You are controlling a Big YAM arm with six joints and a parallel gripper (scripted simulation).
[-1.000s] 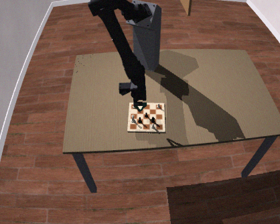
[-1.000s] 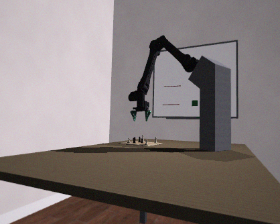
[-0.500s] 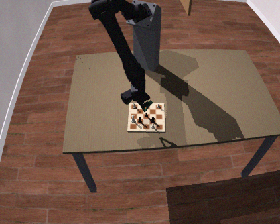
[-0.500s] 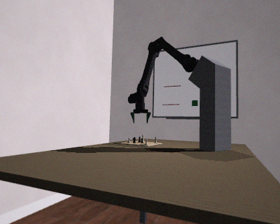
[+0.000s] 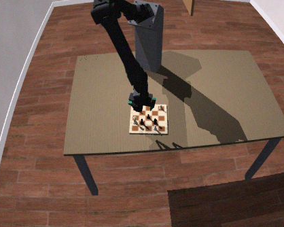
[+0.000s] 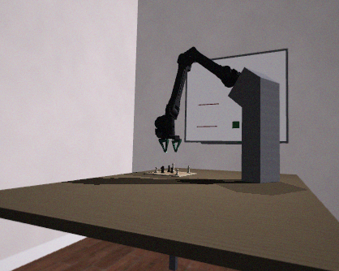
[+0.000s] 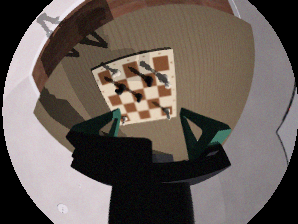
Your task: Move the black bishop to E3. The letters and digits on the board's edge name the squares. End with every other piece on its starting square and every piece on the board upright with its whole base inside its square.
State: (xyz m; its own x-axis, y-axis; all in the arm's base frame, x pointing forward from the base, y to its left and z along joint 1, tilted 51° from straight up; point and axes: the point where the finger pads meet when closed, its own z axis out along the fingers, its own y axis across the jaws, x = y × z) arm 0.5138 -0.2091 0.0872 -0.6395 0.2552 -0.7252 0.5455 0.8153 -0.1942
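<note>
The black bishop lies 1 cm ahead of my hand, 1 cm to the right of it and 11 cm below it. Also, from my hand: chessboard 1 cm behind, 5 cm to the left, 13 cm below.
</note>
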